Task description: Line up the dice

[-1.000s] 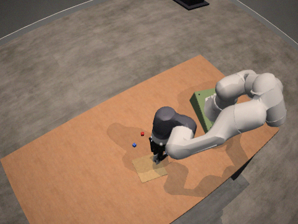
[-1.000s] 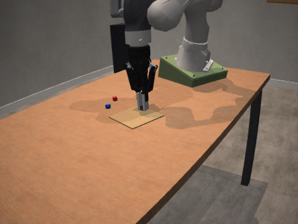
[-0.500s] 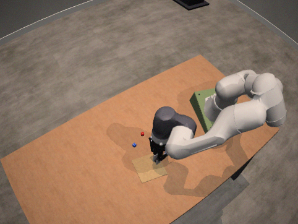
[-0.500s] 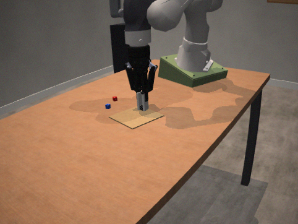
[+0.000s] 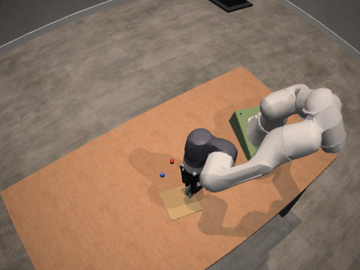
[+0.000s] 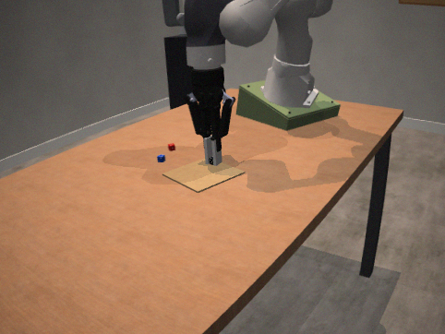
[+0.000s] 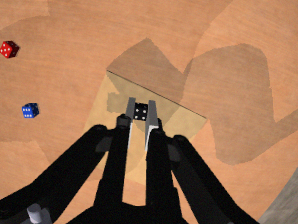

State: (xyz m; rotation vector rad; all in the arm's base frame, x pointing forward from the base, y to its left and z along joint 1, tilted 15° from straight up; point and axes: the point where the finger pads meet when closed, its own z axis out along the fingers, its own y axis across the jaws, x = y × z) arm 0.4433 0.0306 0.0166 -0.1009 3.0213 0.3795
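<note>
My hand is 3 cm above the black die. The rest, counted from my hand: red die 18 cm to the right, 4 cm behind, 3 cm below; then blue die 14 cm to the right, 4 cm ahead, 3 cm below; then tan mat 5 cm ahead, 4 cm below.
</note>
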